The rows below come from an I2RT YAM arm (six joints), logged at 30 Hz.
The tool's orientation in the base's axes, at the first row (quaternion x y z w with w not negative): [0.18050, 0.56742, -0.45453, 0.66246]
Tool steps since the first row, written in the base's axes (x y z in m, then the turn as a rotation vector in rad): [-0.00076, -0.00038, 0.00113, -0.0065, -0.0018, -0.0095]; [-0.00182, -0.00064, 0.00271, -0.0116, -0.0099, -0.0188]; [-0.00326, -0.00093, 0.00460, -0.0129, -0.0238, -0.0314]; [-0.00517, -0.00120, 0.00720, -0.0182, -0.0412, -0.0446]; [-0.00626, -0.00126, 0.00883, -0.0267, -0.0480, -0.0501]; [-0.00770, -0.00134, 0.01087, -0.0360, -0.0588, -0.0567]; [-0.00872, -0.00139, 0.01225, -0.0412, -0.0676, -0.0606]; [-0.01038, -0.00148, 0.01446, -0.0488, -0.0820, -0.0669]
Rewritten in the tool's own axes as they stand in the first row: [-0.00084, -0.00112, 0.00017, 0.0098, -0.0036, -0.0052]; [-0.00212, -0.00255, 0.00020, 0.0218, -0.0093, -0.0048]; [-0.00366, -0.00439, 0.00012, 0.0390, -0.0141, 0.0013]; [-0.00582, -0.00679, -0.00004, 0.0583, -0.0238, 0.0074]; [-0.00723, -0.00815, -0.00016, 0.0665, -0.0327, 0.0060]; [-0.00898, -0.00992, -0.00035, 0.0774, -0.0440, 0.0067]; [-0.01017, -0.01115, -0.00051, 0.0847, -0.0517, 0.0092]; [-0.01206, -0.01315, -0.00078, 0.0966, -0.0636, 0.0138]
